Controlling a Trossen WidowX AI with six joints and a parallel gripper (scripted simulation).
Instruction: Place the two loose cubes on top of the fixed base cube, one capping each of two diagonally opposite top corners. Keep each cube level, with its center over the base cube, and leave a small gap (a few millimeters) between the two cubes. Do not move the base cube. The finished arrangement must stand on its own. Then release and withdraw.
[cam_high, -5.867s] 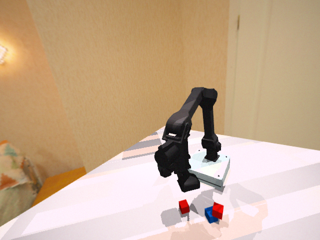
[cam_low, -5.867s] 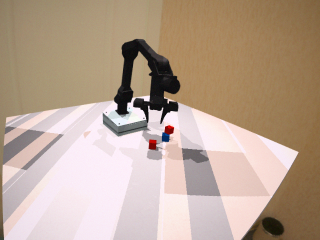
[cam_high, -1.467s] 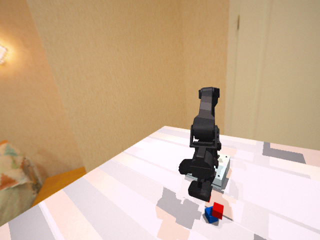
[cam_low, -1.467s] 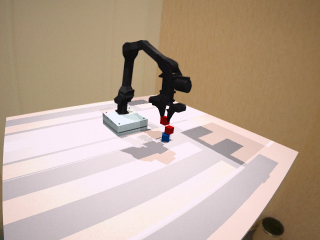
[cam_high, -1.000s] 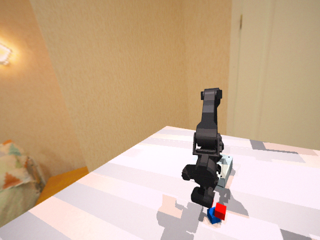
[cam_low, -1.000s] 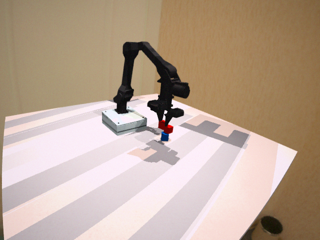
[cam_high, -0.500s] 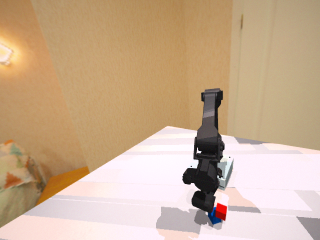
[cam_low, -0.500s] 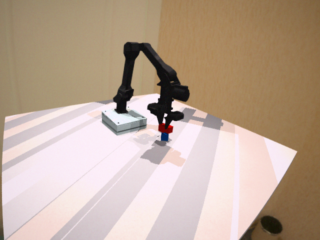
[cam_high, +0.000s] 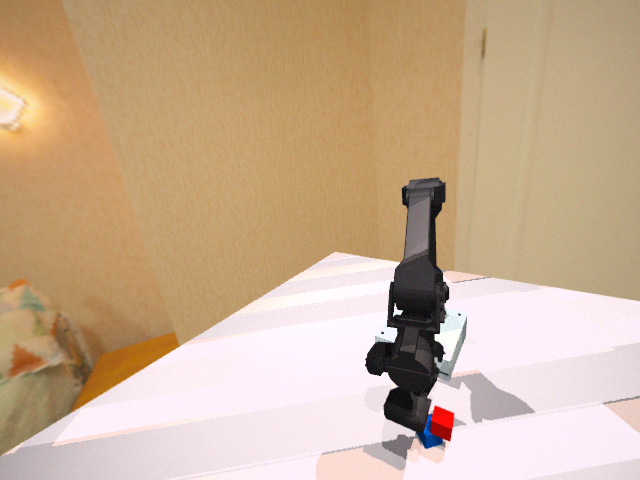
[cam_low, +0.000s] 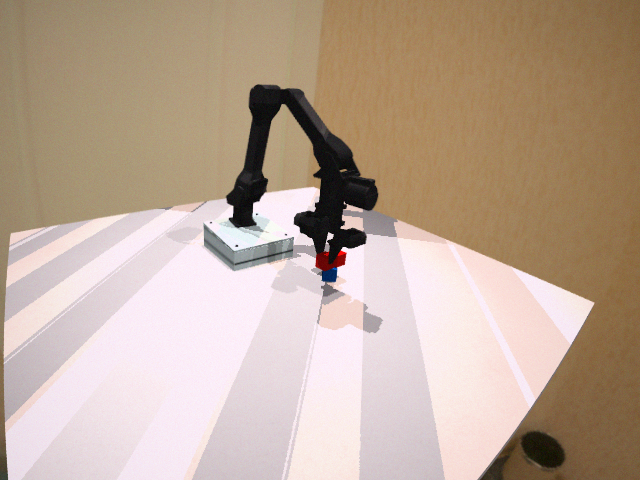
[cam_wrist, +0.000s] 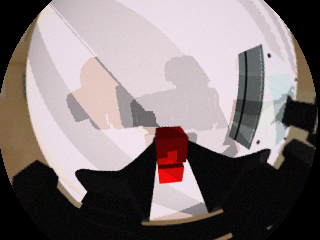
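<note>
Now: the blue cube 40 mm below my gripper tip and 20 mm to the left of it. From my gripper tip the other things lie so: red cube: 40 mm to the left, 10 mm behind.
</note>
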